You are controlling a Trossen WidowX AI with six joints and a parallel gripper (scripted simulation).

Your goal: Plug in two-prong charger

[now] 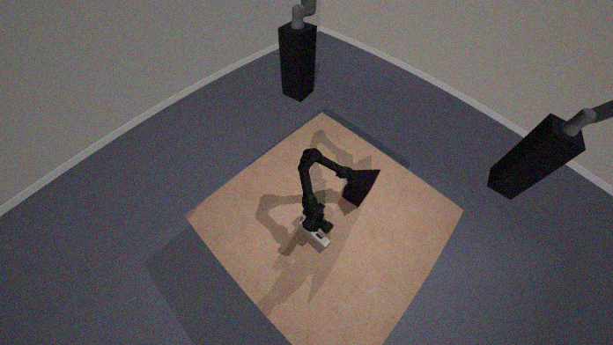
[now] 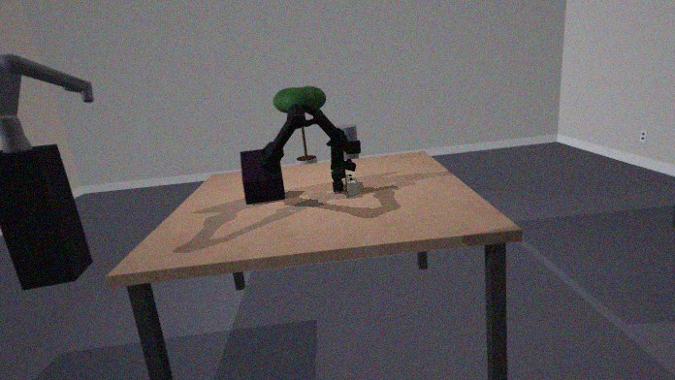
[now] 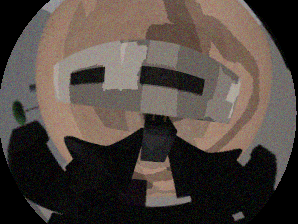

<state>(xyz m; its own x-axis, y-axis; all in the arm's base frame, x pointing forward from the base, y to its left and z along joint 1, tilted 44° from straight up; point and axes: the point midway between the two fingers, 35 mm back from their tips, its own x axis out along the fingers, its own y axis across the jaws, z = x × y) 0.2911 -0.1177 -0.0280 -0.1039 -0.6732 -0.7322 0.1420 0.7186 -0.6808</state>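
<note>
Right now the dark two-prong charger is 2 cm ahead of my gripper tip and 1 cm above it.
</note>
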